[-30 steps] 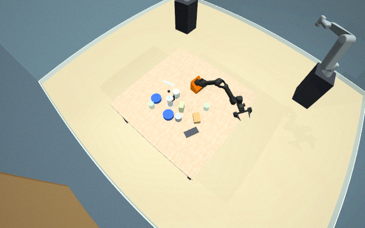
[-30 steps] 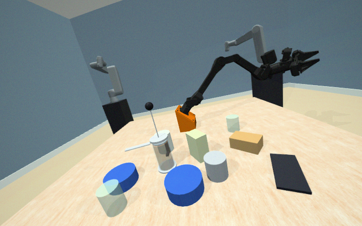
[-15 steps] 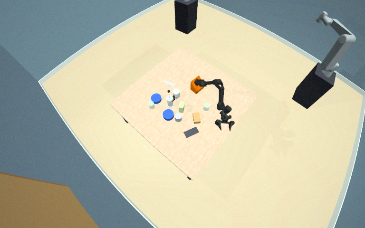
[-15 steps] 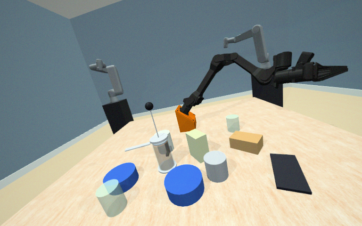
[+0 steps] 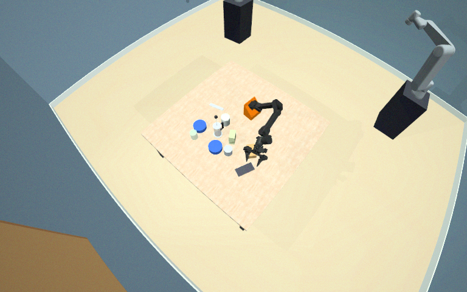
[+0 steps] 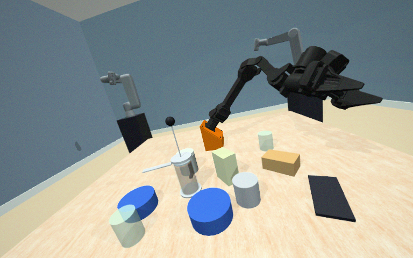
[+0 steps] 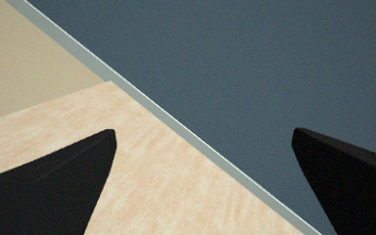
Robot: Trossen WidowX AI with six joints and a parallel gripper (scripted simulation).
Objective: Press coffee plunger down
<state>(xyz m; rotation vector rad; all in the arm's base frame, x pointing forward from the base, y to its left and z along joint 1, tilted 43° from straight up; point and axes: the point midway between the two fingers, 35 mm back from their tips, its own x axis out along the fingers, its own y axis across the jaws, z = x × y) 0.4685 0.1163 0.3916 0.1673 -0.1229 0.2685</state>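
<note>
My gripper tip is now 170 mm past the coffee press, 460 mm to the left of it and 130 mm above it. Also, from my gripper tip: dark flat plate: 30 mm behind, 70 mm to the right, 250 mm below; grey cylinder: 70 mm behind, 270 mm to the right, 220 mm below; tan block: 190 mm behind, 120 mm to the right, 230 mm below.
</note>
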